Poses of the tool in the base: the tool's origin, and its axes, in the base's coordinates. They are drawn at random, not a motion.
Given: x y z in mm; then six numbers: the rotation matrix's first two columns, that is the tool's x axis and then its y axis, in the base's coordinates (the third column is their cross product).
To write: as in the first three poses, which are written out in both.
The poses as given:
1: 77 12 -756 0.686 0.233 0.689 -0.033 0.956 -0.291
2: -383 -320 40 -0.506 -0.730 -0.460 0.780 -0.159 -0.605
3: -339 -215 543 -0.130 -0.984 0.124 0.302 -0.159 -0.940
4: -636 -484 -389 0.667 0.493 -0.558 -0.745 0.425 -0.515
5: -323 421 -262 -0.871 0.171 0.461 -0.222 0.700 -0.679
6: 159 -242 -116 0.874 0.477 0.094 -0.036 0.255 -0.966
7: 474 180 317 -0.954 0.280 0.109 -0.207 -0.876 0.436
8: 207 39 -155 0.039 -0.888 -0.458 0.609 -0.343 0.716
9: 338 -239 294 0.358 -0.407 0.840 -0.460 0.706 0.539
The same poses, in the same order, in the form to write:
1:
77 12 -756
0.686 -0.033 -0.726
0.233 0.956 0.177
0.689 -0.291 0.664

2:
-383 -320 40
-0.506 0.780 0.369
-0.730 -0.159 -0.665
-0.460 -0.605 0.650

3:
-339 -215 543
-0.130 0.302 0.945
-0.984 -0.159 -0.085
0.124 -0.940 0.318

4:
-636 -484 -389
0.667 -0.745 -0.017
0.493 0.425 0.759
-0.558 -0.515 0.651

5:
-323 421 -262
-0.871 -0.222 -0.439
0.171 0.700 -0.694
0.461 -0.679 -0.572

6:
159 -242 -116
0.874 -0.036 -0.485
0.477 0.255 0.841
0.094 -0.966 0.240

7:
474 180 317
-0.954 -0.207 0.218
0.280 -0.876 0.393
0.109 0.436 0.894

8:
207 39 -155
0.039 0.609 -0.793
-0.888 -0.343 -0.307
-0.458 0.716 0.527

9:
338 -239 294
0.358 -0.460 -0.812
-0.407 0.706 -0.579
0.840 0.539 0.066

